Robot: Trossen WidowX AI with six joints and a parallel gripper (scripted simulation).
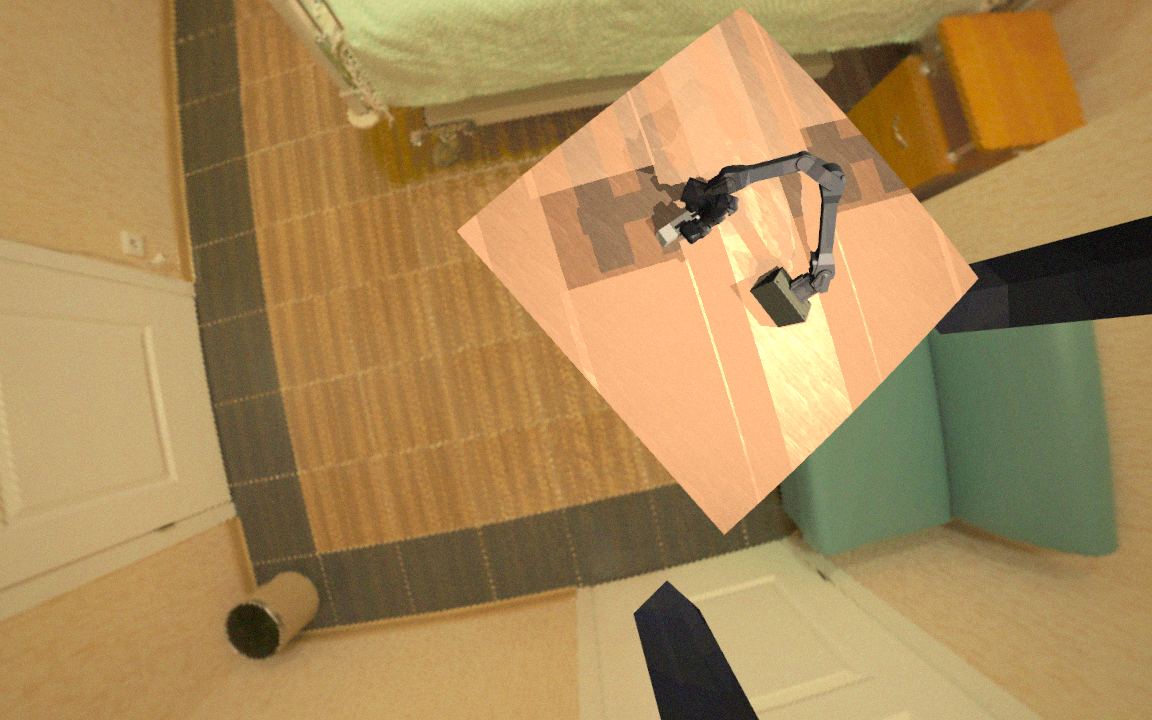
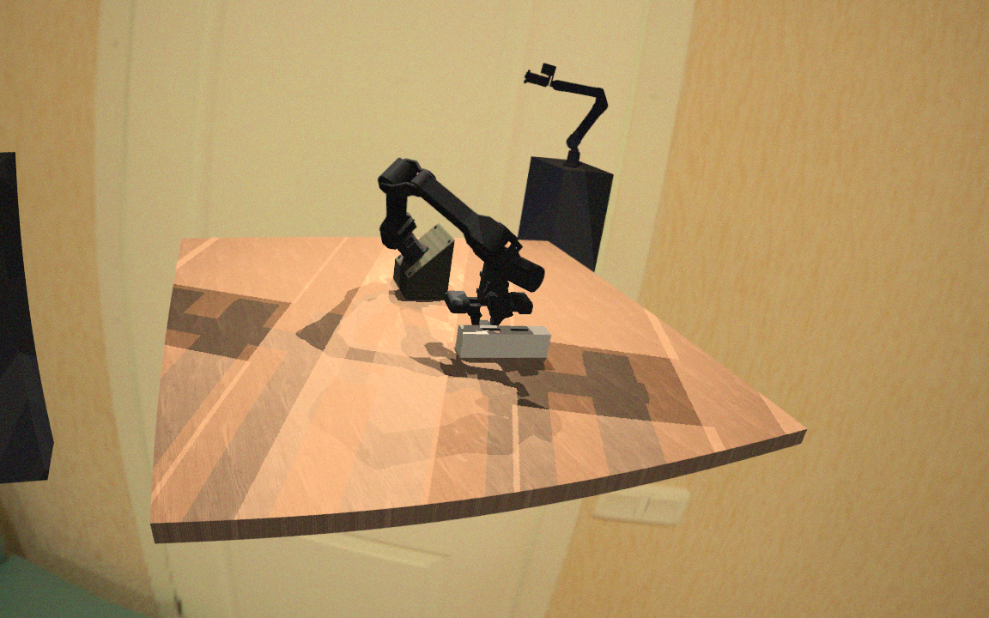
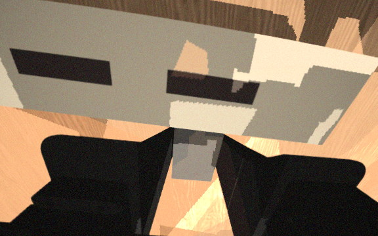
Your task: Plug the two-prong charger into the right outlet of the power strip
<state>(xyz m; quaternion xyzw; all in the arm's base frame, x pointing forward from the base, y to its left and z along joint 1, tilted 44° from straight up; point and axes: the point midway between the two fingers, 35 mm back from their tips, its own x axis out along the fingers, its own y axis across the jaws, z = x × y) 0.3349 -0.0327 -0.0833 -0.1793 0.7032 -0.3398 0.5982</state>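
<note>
Right now the two-prong charger is 2 cm ahead of my gripper tip and 1 cm above it.
</note>
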